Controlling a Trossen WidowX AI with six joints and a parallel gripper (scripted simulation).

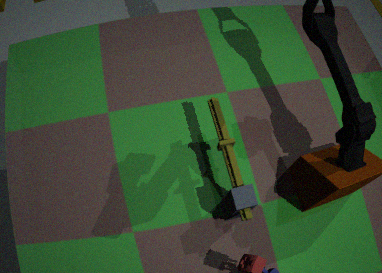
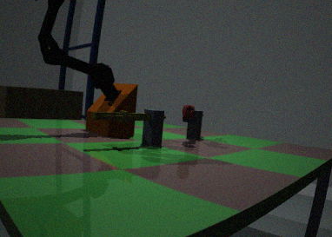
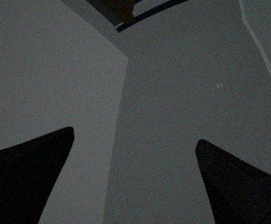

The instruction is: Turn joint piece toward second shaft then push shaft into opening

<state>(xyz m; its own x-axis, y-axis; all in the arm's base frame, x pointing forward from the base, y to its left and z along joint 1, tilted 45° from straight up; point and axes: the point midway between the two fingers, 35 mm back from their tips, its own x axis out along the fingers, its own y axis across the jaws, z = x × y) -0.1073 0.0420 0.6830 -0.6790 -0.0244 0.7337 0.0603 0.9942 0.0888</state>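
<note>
Now: gripper tip 62 cm to the right of the square joint piece, 57 cm above it and 44 cm short of it.
</note>
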